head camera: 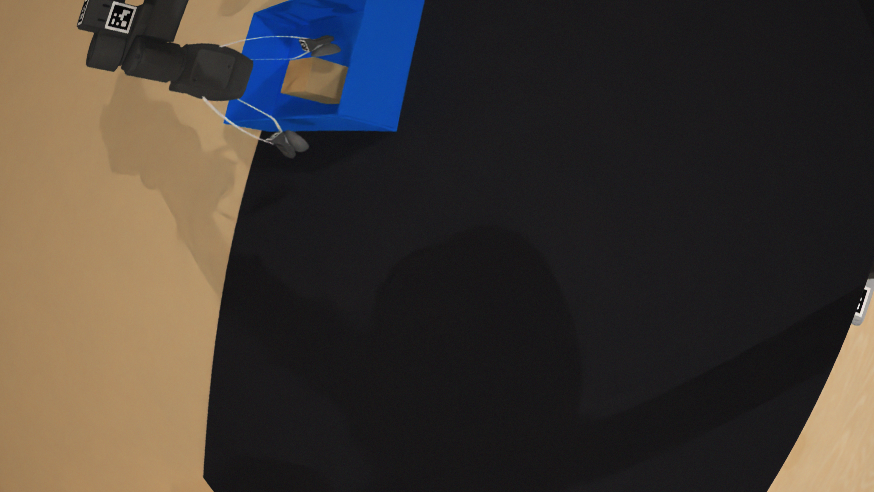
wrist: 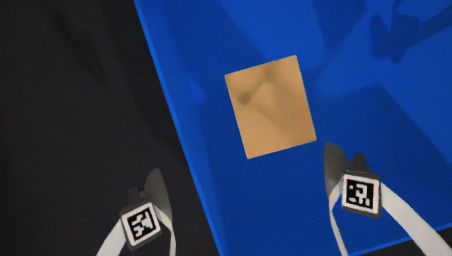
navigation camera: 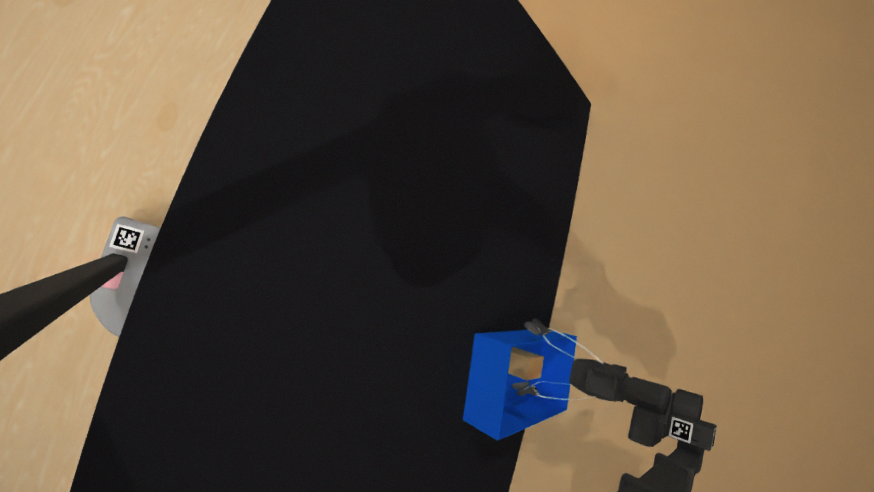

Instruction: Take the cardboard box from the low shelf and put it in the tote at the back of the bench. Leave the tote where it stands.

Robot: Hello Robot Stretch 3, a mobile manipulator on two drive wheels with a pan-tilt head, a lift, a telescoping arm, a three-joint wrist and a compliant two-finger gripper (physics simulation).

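Places are measured from the robot's base along level axes (x back, y right, z up), in metres.
Pixels of known places: gripper, fingertip midpoint: (head camera: 321, 97) (navigation camera: 519, 354).
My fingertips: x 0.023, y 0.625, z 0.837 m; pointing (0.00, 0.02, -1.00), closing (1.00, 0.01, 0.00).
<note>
Ahead of a thing's pixels: the offset from my fingertips to its middle. Level surfaces: height alone.
The cardboard box @(dy +0.050, dx +0.025, dz -0.027 m) (head camera: 314, 80) (navigation camera: 525, 363) (wrist: 270, 107) is a small tan block. It lies inside the blue tote @(dy +0.085, dx +0.056, dz -0.025 m) (head camera: 382, 67) (navigation camera: 487, 385) (wrist: 175, 117), near one side wall. The tote stands at the edge of the black bench top @(dz -0.075 m) (head camera: 550, 152) (navigation camera: 305, 305) (wrist: 60, 150). My gripper (head camera: 305, 95) (navigation camera: 530, 358) (wrist: 243, 174) is open, with its fingers wide apart and away from the box. In the wrist view, one finger is over the inside of the tote and the other is outside its side wall. The low shelf does not show.
My dark wrist (head camera: 149, 58) (navigation camera: 648, 394) reaches across the tote's edge from beyond the bench. My grey base (navigation camera: 113, 305) (head camera: 862, 302) and dark mast (navigation camera: 61, 296) are on the bench's opposite side, over a light wood floor @(dz -0.837 m) (navigation camera: 91, 91).
</note>
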